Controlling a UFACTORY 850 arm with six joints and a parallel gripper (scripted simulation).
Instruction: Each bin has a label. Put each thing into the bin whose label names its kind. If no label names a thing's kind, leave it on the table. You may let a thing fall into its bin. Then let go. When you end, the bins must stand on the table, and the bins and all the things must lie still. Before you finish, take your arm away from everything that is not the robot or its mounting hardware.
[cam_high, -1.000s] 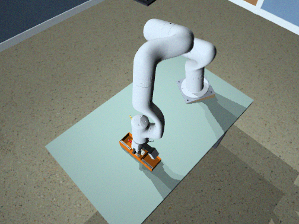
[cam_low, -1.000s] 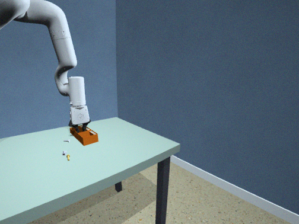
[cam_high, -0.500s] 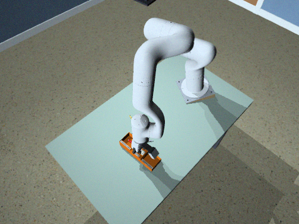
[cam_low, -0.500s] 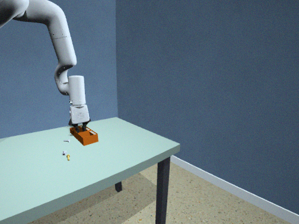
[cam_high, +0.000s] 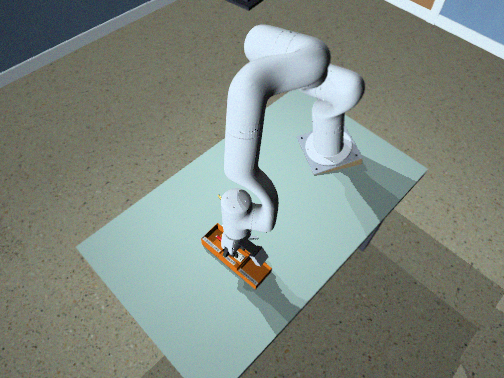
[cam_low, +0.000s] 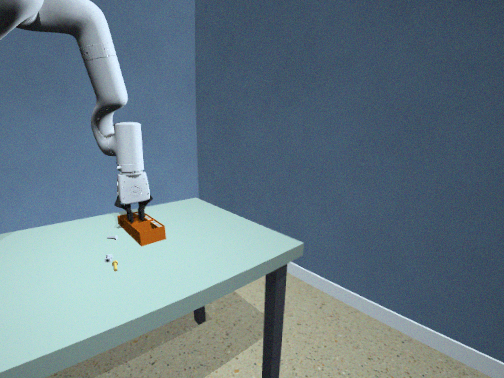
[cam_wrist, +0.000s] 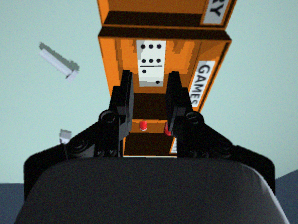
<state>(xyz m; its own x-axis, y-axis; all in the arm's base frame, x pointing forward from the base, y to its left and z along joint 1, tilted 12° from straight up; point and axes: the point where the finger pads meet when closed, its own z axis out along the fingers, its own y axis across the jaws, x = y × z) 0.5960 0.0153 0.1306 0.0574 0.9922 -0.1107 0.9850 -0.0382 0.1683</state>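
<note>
My gripper is now 10 mm short of the orange bin row and 40 mm above it. From my hand the other things lie so: grey bolt: 90 mm behind, 10 mm to the right, 50 mm below; grey piece: 150 mm behind, 140 mm to the right, 50 mm below; white domino: 50 mm below.
</note>
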